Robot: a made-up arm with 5 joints.
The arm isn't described. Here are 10 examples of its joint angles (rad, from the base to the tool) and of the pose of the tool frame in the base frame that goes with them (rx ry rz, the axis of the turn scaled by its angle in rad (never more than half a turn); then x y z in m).
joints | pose
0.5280 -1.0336 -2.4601 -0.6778 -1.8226 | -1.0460 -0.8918 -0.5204 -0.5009 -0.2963 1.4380
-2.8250 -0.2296 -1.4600 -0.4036 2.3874 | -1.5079 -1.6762 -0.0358 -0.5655 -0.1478 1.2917
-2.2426 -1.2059 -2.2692 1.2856 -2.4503 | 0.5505 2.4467 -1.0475 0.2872 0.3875 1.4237
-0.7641 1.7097 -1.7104 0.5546 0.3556 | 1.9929 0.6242 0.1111 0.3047 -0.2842 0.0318
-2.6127 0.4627 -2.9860 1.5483 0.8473 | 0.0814 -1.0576 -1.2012 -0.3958 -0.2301 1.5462
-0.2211 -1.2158 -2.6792 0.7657 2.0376 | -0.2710 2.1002 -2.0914 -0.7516 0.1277 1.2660
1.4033 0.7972 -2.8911 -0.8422 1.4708 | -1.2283 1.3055 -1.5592 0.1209 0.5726 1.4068
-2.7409 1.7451 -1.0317 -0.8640 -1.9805 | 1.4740 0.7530 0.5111 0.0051 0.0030 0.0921
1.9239 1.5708 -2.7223 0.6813 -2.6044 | 1.9844 0.0184 -0.3194 -0.2839 0.8324 0.5775
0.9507 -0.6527 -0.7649 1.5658 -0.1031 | 0.5674 2.0856 1.8061 0.2902 0.4333 0.9621
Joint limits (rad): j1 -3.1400..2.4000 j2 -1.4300..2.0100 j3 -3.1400..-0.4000 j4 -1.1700..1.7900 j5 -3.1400..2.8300
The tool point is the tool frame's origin. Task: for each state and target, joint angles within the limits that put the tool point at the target. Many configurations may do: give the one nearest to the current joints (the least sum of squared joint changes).
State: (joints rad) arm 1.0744 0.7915 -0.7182 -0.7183 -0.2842
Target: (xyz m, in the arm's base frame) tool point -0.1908 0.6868 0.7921
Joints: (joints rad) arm 1.8120 0.2825 -1.1805 -0.7570 -0.2724
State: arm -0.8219 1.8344 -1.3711 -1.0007 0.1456
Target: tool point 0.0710 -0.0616 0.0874
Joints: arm -0.8248 1.8084 -1.1686 -1.0780 0.1549
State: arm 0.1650 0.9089 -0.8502 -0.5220 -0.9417
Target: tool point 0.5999 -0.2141 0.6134
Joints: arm -0.3664 0.2599 -0.8910 -0.6372 -0.9268
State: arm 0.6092 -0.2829 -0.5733 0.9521 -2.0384
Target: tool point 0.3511 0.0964 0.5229
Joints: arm 0.3001 -0.0698 -0.4000 1.5574 -2.0758
